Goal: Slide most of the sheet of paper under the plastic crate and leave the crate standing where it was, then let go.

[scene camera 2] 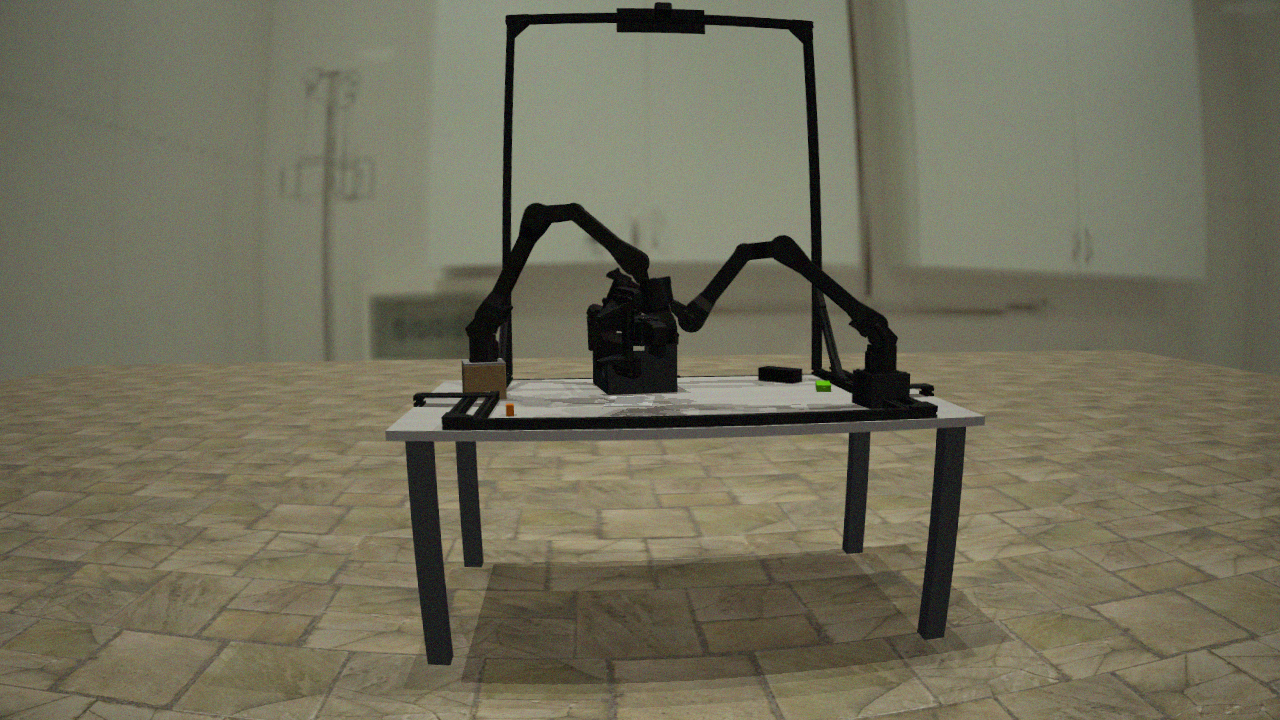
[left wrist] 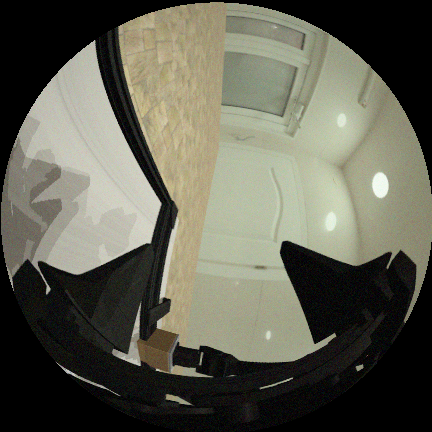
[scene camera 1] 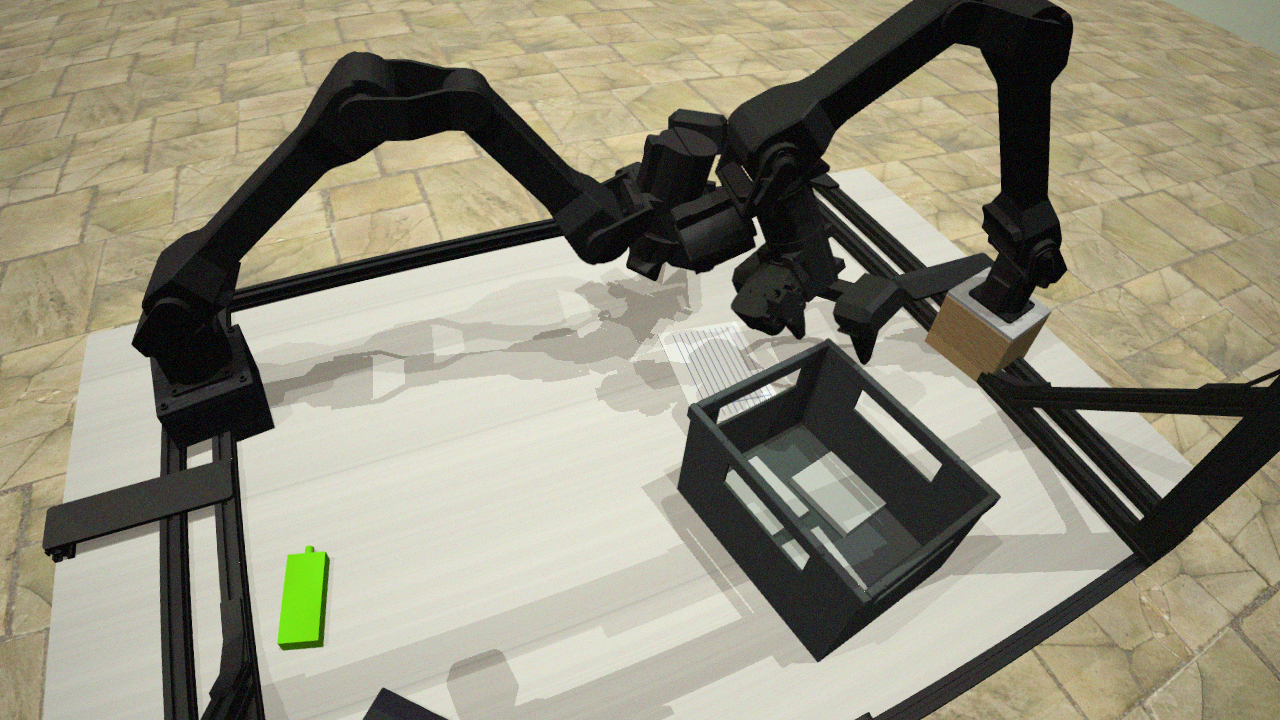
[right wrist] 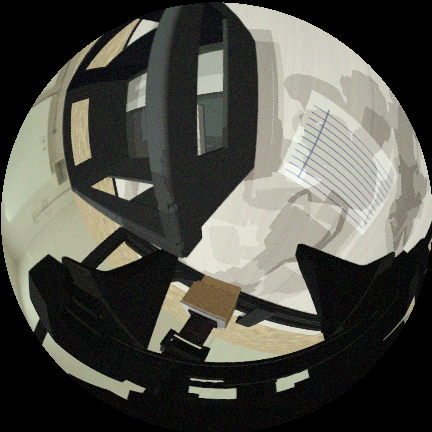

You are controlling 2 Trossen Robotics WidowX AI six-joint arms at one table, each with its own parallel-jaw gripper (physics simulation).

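Note:
The dark plastic crate (scene camera 1: 823, 617) (scene camera 2: 640, 377) (right wrist: 241, 100) stands upright on the table. The lined white sheet of paper (scene camera 1: 716, 358) (right wrist: 340, 165) lies flat beside it; the right wrist view shows a strip of table between them. My right gripper (scene camera 1: 832, 346) (right wrist: 239, 251) is open and empty, raised near the crate's far rim in scene camera 1, to the right of the paper. My left gripper (left wrist: 217, 249) is open and empty, held high beyond the paper in scene camera 1 and facing sideways towards the wall; its fingers are hard to tell apart from the arms there.
A bright green box (scene camera 1: 304, 598) (scene camera 2: 822, 385) lies on the table. A black block (scene camera 1: 402, 707) (scene camera 2: 779, 374) and a small orange block (scene camera 2: 510, 409) also lie there. The right arm stands on a wooden block (scene camera 1: 980, 335) (left wrist: 157, 350) (right wrist: 212, 297). The two wrists are close together.

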